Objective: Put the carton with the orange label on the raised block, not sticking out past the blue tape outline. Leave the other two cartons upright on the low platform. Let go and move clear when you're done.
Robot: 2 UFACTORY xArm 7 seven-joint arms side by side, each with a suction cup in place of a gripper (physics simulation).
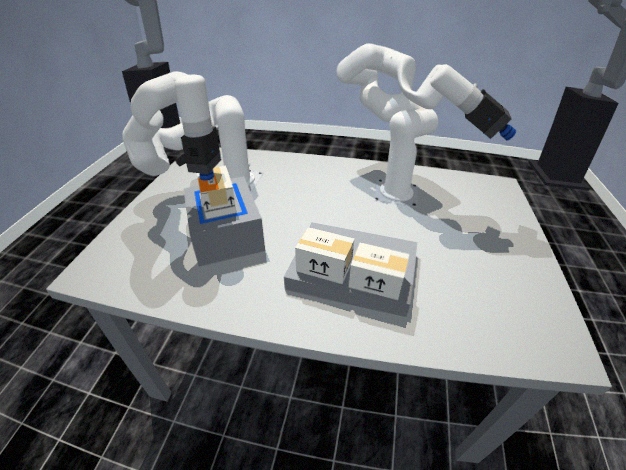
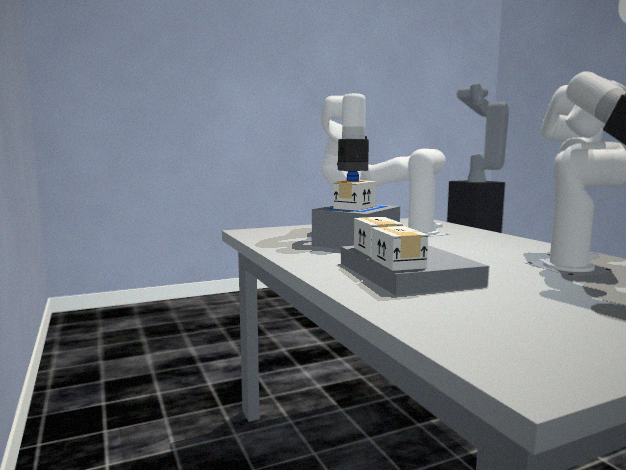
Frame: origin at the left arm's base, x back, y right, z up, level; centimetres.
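Seen in the pictures: left hand, tool point: (image 1: 510,134); right hand, tool point: (image 1: 208,181); left arm's base, link origin: (image 1: 396,192) (image 2: 568,266).
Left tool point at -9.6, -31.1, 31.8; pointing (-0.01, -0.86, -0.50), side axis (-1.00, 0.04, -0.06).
Observation:
Offsets run from my left tool point to a thing's top centre, as dx, dy, dz. "*": to the spot under its first point. Level surfaces: height alone.
The carton with the orange label @[-30.2, +82.0, -11.0] (image 1: 218,199) (image 2: 361,197) is upright on the raised block @[-29.1, +82.2, -19.8] (image 1: 227,242) (image 2: 331,227); its visible base edges lie inside the blue tape outline @[* -26.9, +76.0, -19.7] (image 1: 241,200) (image 2: 375,207). Its far side is partly hidden. My right gripper (image 1: 206,177) (image 2: 352,176) touches the carton's top at the orange label, its cup shut on it. The other two cartons stand upright side by side on the low platform @[* -25.1, +36.1, -27.1] (image 1: 374,237) (image 2: 455,263): one carton @[-40.5, +47.4, -18.9] (image 1: 323,260) (image 2: 362,237) nearer the block, the other carton @[-42.5, +33.4, -19.3] (image 1: 379,275) (image 2: 399,250) farther from it. My left gripper (image 1: 508,132) is open and empty, high above the table.
The white table @[dz -31.8] (image 1: 470,313) (image 2: 480,344) carries both arm bases. The left arm's base (image 1: 396,192) (image 2: 571,263) stands behind and right of the platform. Grey arms on dark pedestals (image 1: 576,131) (image 2: 475,204) stand beyond the table.

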